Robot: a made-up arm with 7 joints.
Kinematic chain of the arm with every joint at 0, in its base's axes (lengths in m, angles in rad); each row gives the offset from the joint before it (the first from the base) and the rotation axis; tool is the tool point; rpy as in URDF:
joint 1: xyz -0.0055 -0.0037 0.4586 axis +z
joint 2: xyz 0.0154 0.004 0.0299 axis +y
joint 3: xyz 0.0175 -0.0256 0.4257 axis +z
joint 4: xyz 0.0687 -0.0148 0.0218 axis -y
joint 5: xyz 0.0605 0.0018 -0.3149 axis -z
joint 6: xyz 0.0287 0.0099 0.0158 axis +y
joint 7: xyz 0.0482 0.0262 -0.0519 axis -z
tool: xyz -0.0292 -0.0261 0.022 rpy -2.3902 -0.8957 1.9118
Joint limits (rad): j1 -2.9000..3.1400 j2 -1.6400..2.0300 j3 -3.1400..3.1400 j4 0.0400..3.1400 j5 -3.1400..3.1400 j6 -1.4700..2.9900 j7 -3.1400..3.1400
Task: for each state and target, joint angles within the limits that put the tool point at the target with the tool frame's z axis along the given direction. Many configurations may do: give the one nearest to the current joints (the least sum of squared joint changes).
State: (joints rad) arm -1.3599 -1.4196 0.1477 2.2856 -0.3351 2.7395 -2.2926
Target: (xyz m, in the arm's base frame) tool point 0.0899 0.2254 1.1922 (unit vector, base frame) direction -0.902 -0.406 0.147
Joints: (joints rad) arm -1.6336 -0.7843 0.3320 2.3171 -0.3878 2.3726 -2.3722
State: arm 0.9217 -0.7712 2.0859 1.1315 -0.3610 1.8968 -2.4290
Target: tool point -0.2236 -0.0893 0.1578 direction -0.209 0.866 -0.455
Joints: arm 0.6791 -1.4834 2.7980 0.8107 -0.7282 1.3495 -2.8110
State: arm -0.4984 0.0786 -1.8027 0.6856 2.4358 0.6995 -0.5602
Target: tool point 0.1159 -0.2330 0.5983 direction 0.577 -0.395 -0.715
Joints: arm 0.0634 0.8158 -1.4705 0.3955 2.3629 0.1989 -0.6911
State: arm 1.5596 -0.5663 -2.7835 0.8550 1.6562 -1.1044 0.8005
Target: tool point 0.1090 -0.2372 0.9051 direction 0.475 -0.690 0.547
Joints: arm 1.7623 0.2581 -2.8834 0.8487 1.2083 -0.9521 0.9087
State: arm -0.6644 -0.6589 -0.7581 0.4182 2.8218 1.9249 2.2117
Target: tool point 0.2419 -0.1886 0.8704 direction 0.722 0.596 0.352
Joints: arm -0.0793 -0.3546 -0.3534 0.6354 2.1859 2.4509 2.9446
